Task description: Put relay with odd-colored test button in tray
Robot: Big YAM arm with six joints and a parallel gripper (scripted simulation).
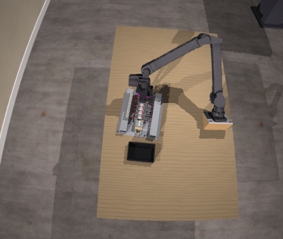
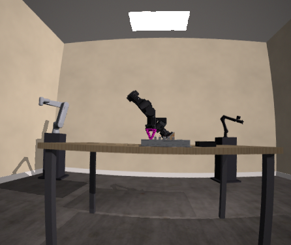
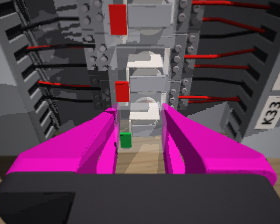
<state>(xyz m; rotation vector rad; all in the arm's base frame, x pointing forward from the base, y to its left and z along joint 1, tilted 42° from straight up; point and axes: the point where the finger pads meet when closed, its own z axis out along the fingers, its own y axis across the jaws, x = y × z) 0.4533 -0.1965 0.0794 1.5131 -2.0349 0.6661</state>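
Right now my hand is 37 cm to the right of the black tray, 5 cm short of it and 3 cm above it. Round my hand: relay (right at my hand).
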